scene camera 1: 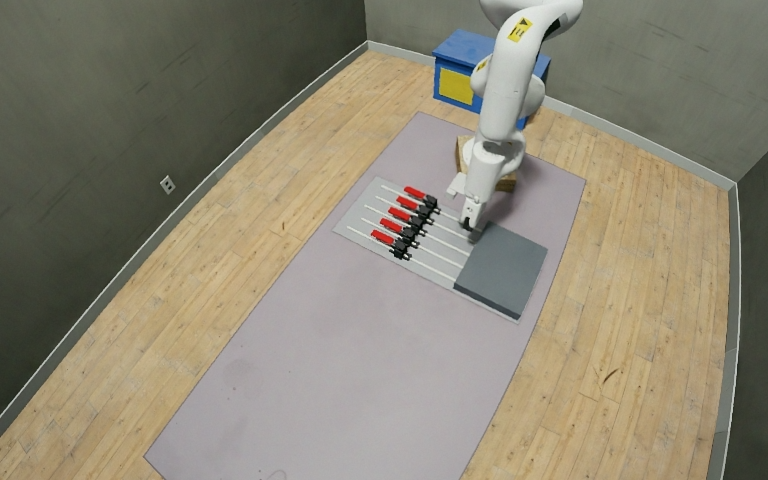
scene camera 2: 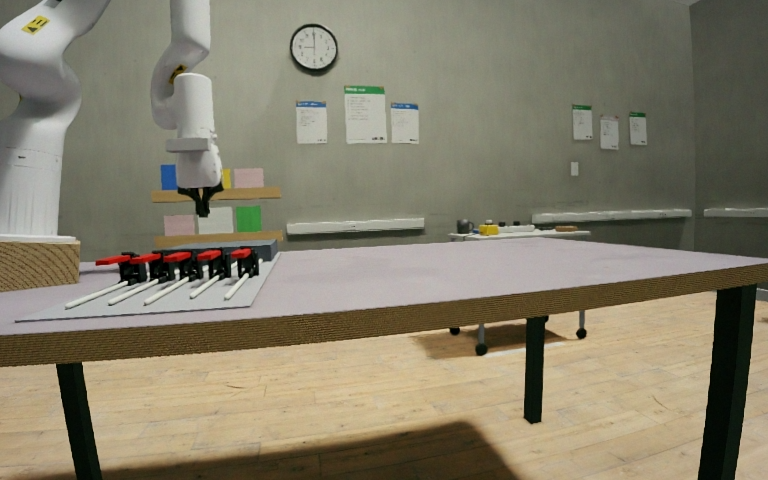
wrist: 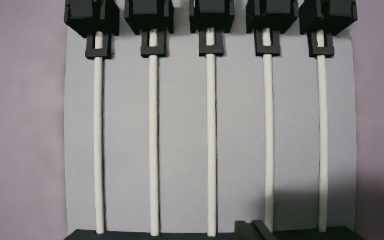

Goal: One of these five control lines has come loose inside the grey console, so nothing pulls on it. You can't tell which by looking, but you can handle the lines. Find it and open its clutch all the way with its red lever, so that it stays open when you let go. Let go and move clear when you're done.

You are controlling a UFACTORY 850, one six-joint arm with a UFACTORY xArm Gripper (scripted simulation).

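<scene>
There's my gripper (scene camera 2: pixel 203 217), and I can see a light grey plate (scene camera 1: pixel 352 218) as well.
</scene>
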